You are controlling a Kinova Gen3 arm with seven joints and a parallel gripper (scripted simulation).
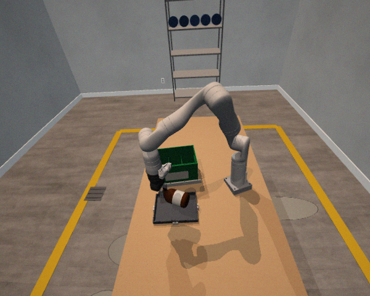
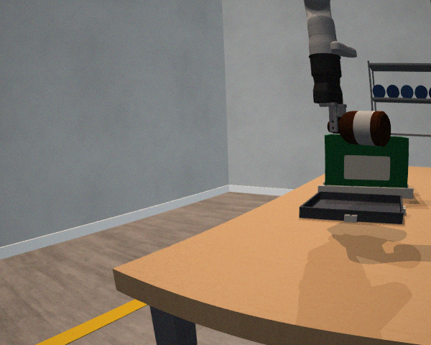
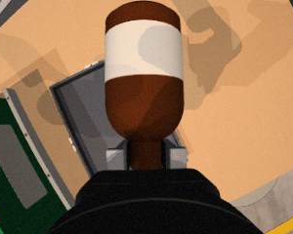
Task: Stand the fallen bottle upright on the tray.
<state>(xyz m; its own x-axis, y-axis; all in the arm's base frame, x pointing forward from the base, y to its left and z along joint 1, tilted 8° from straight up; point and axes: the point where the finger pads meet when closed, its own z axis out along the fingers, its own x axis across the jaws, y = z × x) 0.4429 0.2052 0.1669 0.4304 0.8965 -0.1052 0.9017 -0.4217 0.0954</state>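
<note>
Right now the brown bottle is 50 mm behind my hand, 20 mm to the left of it and 10 mm below it. Round my hand: green crate (310 mm to the right, 120 mm below, 50 mm behind); then dark tray (190 mm below, 50 mm behind, 40 mm to the right).
</note>
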